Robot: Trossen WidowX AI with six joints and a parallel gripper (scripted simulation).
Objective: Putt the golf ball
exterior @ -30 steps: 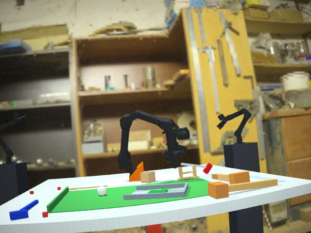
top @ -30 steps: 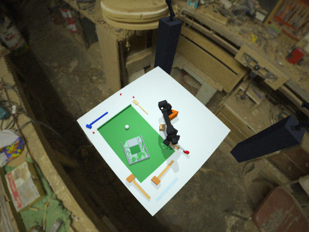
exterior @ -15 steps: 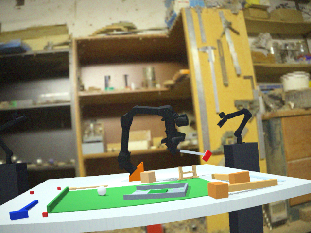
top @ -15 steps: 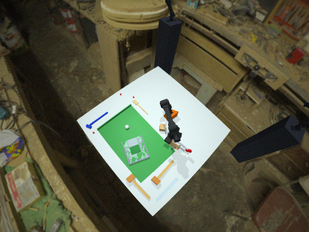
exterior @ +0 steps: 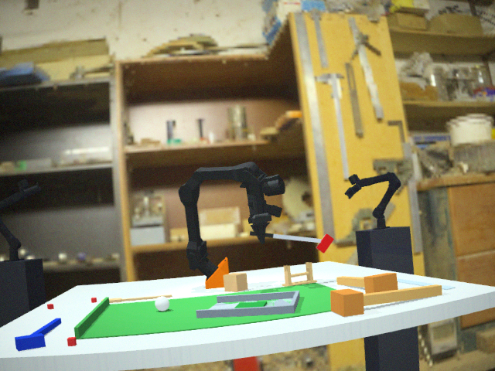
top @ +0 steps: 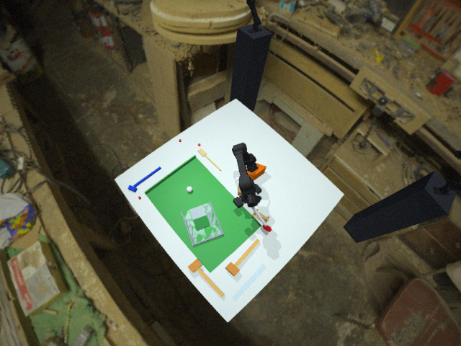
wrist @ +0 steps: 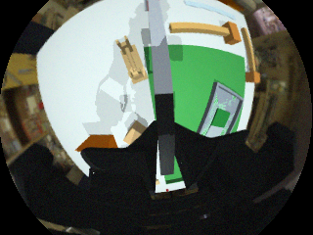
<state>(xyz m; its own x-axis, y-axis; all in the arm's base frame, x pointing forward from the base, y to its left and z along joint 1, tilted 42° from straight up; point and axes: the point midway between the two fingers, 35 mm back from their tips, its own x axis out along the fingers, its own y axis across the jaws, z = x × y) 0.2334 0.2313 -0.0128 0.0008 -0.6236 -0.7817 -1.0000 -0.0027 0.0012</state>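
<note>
My gripper tip is 11 cm to the right of the red putter. Also, from my gripper tip: white golf ball 23 cm ahead, 33 cm to the right, 14 cm below; then wooden rack 6 cm behind, 13 cm to the left, 13 cm below; then tan block 7 cm behind, 10 cm to the right, 13 cm below.
</note>
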